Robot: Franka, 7 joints.
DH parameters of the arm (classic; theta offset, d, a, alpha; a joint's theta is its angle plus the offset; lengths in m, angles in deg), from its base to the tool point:
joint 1: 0 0.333 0 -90
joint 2: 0 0 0 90
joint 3: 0 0.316 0.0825 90
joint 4: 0 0 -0.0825 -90
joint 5: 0 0.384 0 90
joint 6: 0 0 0.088 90
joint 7: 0 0.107 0 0
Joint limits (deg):
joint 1: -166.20..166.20
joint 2: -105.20..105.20
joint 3: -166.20..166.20
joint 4: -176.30..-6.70
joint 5: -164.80..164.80
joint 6: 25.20..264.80
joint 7: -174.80..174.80
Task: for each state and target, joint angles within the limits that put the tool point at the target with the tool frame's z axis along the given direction. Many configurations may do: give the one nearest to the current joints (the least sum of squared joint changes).
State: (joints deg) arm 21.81 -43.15 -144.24 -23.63 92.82 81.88 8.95
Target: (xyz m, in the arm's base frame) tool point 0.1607 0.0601 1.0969 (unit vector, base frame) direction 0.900 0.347 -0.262
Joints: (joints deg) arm 58.32 6.16 -146.59 -6.81 108.90 77.45 8.95
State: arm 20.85 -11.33 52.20 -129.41 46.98 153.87 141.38
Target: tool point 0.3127 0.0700 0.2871 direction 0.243 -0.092 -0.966
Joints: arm -19.87 -31.43 44.07 -172.25 30.15 157.36 141.38
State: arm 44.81 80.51 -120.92 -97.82 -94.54 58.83 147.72
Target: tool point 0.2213 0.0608 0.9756 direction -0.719 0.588 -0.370
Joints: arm 39.14 50.58 -144.39 -59.62 -90.87 39.98 147.72
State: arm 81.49 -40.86 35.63 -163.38 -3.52 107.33 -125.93
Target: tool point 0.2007 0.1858 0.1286 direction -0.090 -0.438 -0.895
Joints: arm 46.68 7.00 -5.54 -167.10 -30.16 148.87 -125.93
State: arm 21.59 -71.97 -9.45 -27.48 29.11 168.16 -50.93
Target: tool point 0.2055 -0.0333 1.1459 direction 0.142 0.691 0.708
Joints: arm 76.94 -24.81 -28.59 -48.07 58.33 146.93 -50.93
